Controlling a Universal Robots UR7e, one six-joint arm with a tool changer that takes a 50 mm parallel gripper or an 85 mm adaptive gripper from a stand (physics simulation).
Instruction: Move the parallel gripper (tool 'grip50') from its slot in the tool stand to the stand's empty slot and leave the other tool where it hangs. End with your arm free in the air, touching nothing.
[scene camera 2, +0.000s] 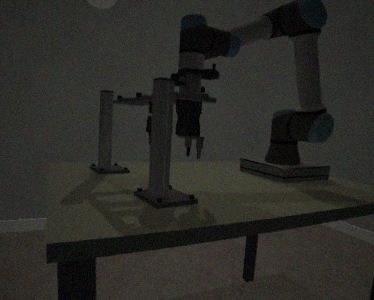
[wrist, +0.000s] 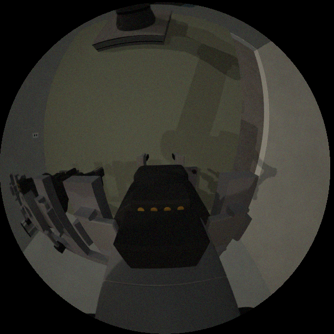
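Pixels of known places: hand at its tool point: (scene camera 2: 189, 91); arm's base at its link origin: (scene camera 2: 282, 162).
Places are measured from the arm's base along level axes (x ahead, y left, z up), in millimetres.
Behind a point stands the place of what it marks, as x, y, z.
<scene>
The parallel gripper (scene camera 2: 193, 154) (wrist: 160, 157) hangs upright in a slot of the tool stand (scene camera 2: 161, 140) {671, 253, 98}, fingers pointing down, apart and empty. The arm's wrist flange (scene camera 2: 192, 62) {571, 202, 315} is right above it, in line with it. In the wrist view, a row of gold contacts (wrist: 160, 209) shows between the dark coupling parts; I cannot tell whether they are locked. Fork-like slot arms (wrist: 86, 197) stand on both sides of the tool. The other tool (scene camera 2: 149, 127) {605, -42, 123} hangs farther along the rail, partly hidden behind the near post. I cannot make out the empty slot clearly.
The stand's far post (scene camera 2: 105, 130) {729, -203, 100} and its rail (scene camera 2: 131, 100) {678, -26, 211} are left of the arm. The robot base (scene camera 2: 282, 152) {45, 41, 48} (wrist: 135, 20) stands on a raised plate (scene camera 2: 305, 172) {-10, 125, -24} (wrist: 145, 38) on the table (scene camera 2: 220, 175) {280, -62, -62} (wrist: 125, 100).
</scene>
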